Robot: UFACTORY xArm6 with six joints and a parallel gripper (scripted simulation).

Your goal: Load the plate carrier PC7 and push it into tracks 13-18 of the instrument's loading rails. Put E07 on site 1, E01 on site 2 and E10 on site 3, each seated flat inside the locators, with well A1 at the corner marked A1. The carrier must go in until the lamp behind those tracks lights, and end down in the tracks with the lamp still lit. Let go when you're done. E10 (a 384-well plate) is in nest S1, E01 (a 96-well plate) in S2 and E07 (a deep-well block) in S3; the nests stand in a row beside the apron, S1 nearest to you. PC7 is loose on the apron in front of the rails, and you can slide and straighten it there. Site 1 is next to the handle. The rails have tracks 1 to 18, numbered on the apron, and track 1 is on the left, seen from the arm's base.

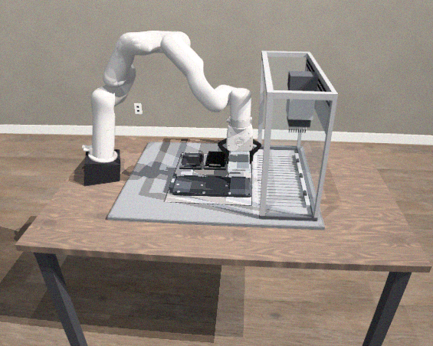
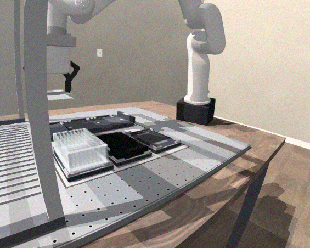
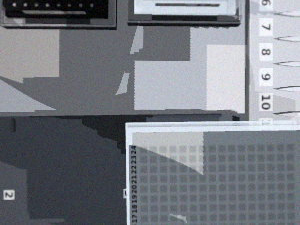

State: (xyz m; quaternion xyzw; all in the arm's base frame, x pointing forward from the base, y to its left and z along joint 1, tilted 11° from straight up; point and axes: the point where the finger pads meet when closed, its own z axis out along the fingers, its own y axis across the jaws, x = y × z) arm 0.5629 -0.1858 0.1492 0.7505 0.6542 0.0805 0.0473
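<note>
Right now the dark carrier PC7 is 11 cm behind my hand, 1 cm to the left of it and 12 cm below it. Round my hand: deep-well block E07: 3 cm ahead, 21 cm to the left, 10 cm below; then corner mark: 13 cm behind, 17 cm to the left, 12 cm below; then 384-well plate E10: 1 cm below.
</note>
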